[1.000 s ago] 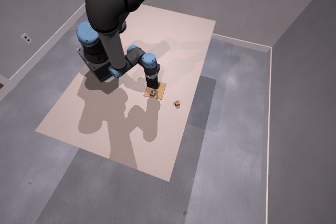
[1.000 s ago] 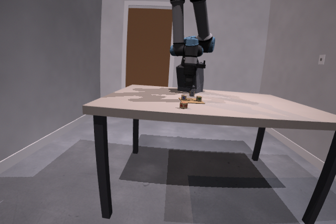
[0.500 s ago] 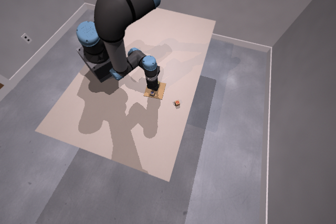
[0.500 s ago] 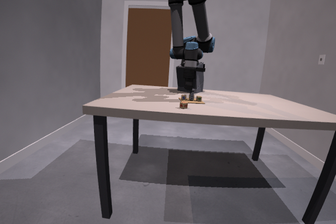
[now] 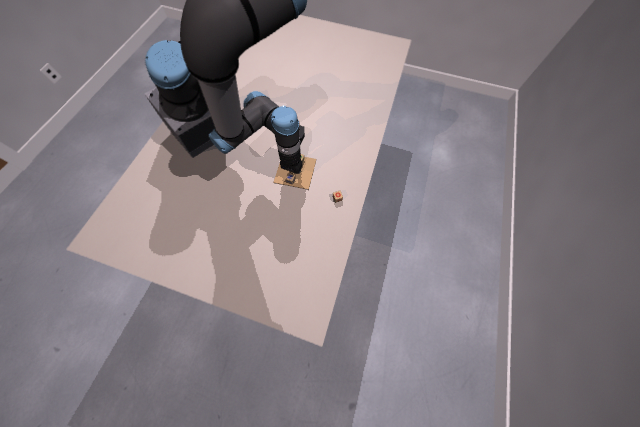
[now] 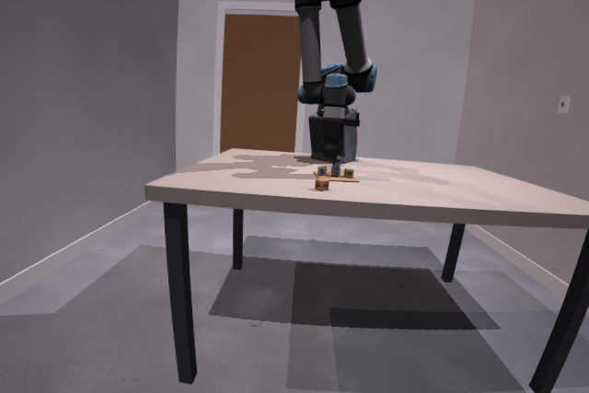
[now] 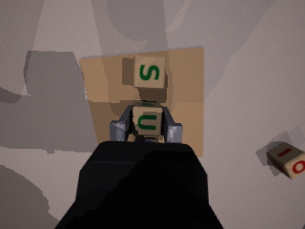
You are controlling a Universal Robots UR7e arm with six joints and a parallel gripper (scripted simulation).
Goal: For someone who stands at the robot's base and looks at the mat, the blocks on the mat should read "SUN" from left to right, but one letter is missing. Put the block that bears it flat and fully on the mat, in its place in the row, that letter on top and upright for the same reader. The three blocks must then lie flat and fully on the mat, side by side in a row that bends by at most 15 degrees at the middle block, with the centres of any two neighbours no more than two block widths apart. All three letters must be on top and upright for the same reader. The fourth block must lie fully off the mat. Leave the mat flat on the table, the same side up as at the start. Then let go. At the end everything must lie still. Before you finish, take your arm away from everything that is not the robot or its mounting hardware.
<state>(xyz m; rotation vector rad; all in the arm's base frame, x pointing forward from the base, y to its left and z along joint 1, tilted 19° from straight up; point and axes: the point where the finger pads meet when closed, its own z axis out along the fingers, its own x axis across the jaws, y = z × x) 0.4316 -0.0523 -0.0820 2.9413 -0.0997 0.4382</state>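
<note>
My hand is 2 cm above the tan mat. From my hand the other things lie so: N block: 5 cm to the right, 1 cm below.
</note>
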